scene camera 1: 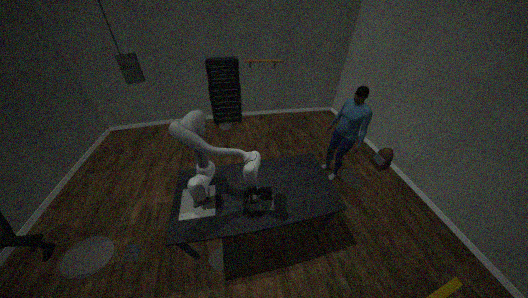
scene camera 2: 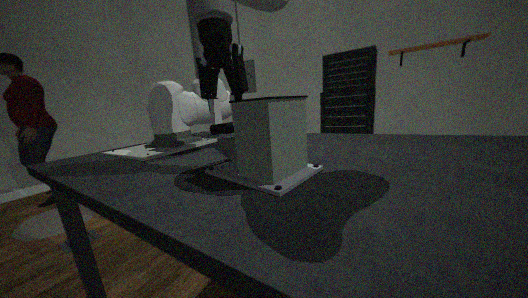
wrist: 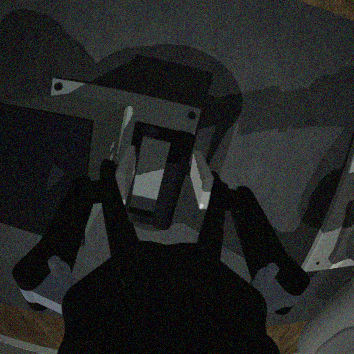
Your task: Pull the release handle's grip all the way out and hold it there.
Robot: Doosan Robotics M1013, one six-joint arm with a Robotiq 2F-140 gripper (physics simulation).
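The release handle's grip, a black rectangular loop [wrist: 174, 182], stands out from the side of a pale box with a dark lid [scene camera 2: 287, 135] [wrist: 42, 160]. A dark end of the grip [scene camera 2: 221, 129] shows beside the box in scene camera 2. The box stands on a light base plate [scene camera 2: 300, 178] [wrist: 165, 107] on the table. My gripper [scene camera 2: 224, 102] [wrist: 163, 160] is partly open, pointing down, with its pale fingertips on either side of the loop in the wrist view. No clamped contact shows. In scene camera 1 the handle is too dark to make out.
The arm's mounting plate [scene camera 1: 189, 210] [scene camera 2: 127, 151] [wrist: 327, 245] lies on the dark table [scene camera 1: 310, 185] [scene camera 2: 425, 215]. A person in blue [scene camera 1: 352, 120] stands beyond the table. A person in red [scene camera 2: 26, 102] stands at the left. A dark cabinet [scene camera 1: 225, 90] [scene camera 2: 348, 92] is at the wall.
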